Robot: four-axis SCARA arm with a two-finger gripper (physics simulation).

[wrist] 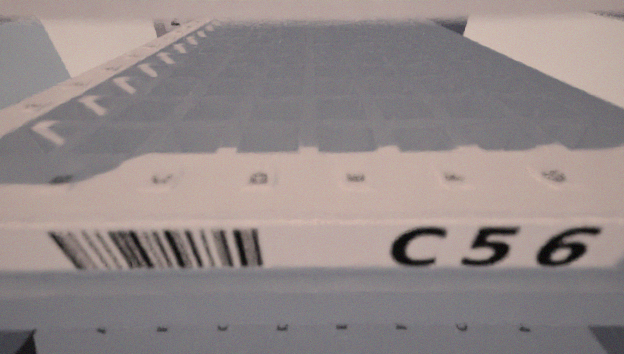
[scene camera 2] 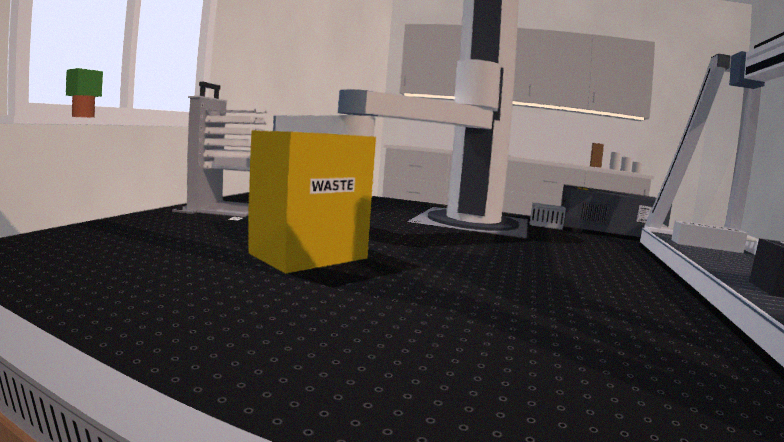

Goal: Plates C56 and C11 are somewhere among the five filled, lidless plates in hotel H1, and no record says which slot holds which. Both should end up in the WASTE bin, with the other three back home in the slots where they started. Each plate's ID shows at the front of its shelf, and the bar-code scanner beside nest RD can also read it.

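Frame: origin at the arm's base, x right, y ahead, z up, level; centimetres.
Seen in the pictures: gripper, fingertip midpoint: (scene camera 2: 225,159); arm's base, origin of the base link: (scene camera 2: 473,224).
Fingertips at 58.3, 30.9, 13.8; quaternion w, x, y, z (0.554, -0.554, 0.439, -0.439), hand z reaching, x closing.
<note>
Pixels of each thing's middle, then the offset from my fingertips to it, as dx, dy, dz. "*": a spot on its surface instead.
- yellow WASTE bin, body centre: (scene camera 2: 309,195) -38.3, +24.0, -2.6
- hotel H1, surface spot: (scene camera 2: 204,153) * +2.5, +5.1, +1.6
- dark grey box, surface spot: (scene camera 2: 609,211) * -95.6, -34.2, -5.6
- small slotted rack, surface spot: (scene camera 2: 547,215) * -78.5, -35.3, -9.2
In the wrist view, plate C56 (wrist: 325,245) fills the view at close range, level, with its bar code and ID strip facing me. My gripper is shut on plate C56; its fingertips are hidden. In the scene view, the gripper's housing is partly hidden behind the yellow WASTE bin (scene camera 2: 329,225), at the right side of hotel H1 (scene camera 2: 204,153). Several shelves with pale plates show at the hotel's right side, but their IDs are not readable there. Plate C11's ID does not show in either view.
The robot column (scene camera 2: 474,164) stands right of the bin, with its arm (scene camera 2: 422,107) reaching left above and behind it. A dark grey box (scene camera 2: 609,211) and a small slotted rack (scene camera 2: 547,215) stand farther right. A light-framed deck (scene camera 2: 708,296) borders the far right.
</note>
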